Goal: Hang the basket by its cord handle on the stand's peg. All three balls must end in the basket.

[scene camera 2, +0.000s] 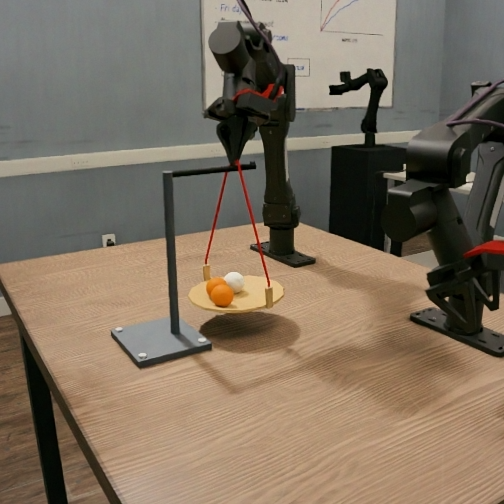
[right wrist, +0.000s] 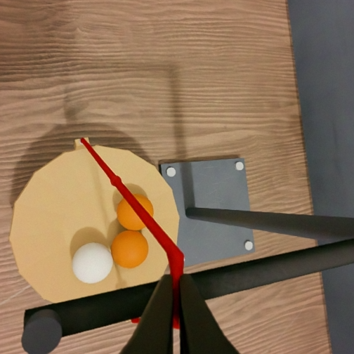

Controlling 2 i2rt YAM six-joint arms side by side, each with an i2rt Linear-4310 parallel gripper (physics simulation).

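Note:
The round tan basket [scene camera 2: 260, 290] [right wrist: 55, 200] hangs level above the table, holding a white ball [scene camera 2: 234, 282] [right wrist: 92, 263], a front orange ball [scene camera 2: 221, 295] [right wrist: 135, 212] and a rear orange ball [scene camera 2: 214, 286] [right wrist: 129, 249]. My right gripper [scene camera 2: 236, 160] [right wrist: 175, 288] is shut on the top of the red cord [scene camera 2: 254, 227] [right wrist: 132, 200], just above the peg [scene camera 2: 200, 170] [right wrist: 270, 272]. One strand passes in front of the peg, the other behind it; the peg hides most of the rear strand in the wrist view. My left gripper [scene camera 2: 465, 304] is open, far right.
The stand's grey post [scene camera 2: 171, 250] [right wrist: 300, 225] rises from a square base plate [scene camera 2: 160, 342] [right wrist: 215, 185] to the left of the basket in scene camera 2. The peg has a raised end [scene camera 2: 252, 165] [right wrist: 42, 327]. The wooden table [scene camera 2: 300, 425] [right wrist: 225, 60] lies below.

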